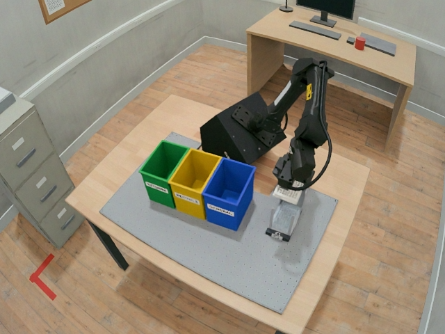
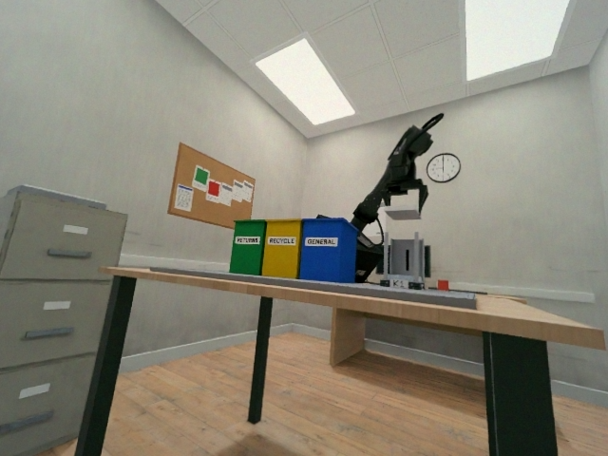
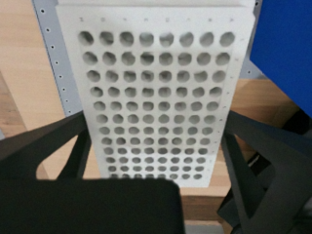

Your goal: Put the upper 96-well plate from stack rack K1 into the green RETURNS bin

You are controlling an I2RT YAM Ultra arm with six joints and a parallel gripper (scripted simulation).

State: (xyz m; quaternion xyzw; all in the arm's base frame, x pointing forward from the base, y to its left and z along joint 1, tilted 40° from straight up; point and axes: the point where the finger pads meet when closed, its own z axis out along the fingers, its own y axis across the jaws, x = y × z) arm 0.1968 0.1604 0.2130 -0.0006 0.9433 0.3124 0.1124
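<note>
My gripper is now right at the 96-well plate. The rest, counted from my hand: blue general bin (60 mm ahead, 210 mm to the right, 130 mm below); then yellow recycle bin (80 mm ahead, 340 mm to the right, 130 mm below); then green returns bin (100 mm ahead, 470 mm to the right, 130 mm below).
</note>
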